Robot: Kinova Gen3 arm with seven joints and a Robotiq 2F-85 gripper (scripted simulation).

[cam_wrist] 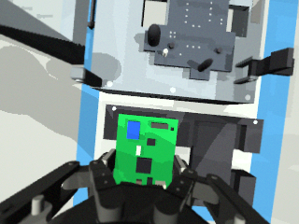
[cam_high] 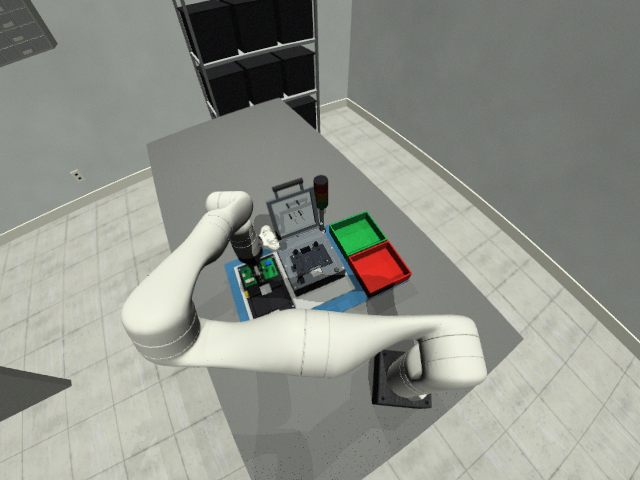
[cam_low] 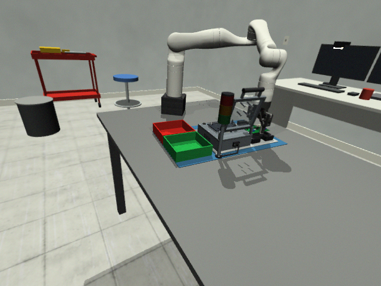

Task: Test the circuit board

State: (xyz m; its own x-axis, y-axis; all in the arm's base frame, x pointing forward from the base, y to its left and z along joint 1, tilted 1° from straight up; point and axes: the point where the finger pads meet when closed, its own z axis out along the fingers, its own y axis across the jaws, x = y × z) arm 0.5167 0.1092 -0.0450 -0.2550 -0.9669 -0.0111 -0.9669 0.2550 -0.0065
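Now: the tester bed 15 cm to the right of my hand, 8 cm behind it and 2 cm above it. Round my hand: green circuit board (right at my hand); clear lid (19 cm to the right, 13 cm above, 4 cm ahead); green bin (36 cm to the right, 9 cm behind, 4 cm below).
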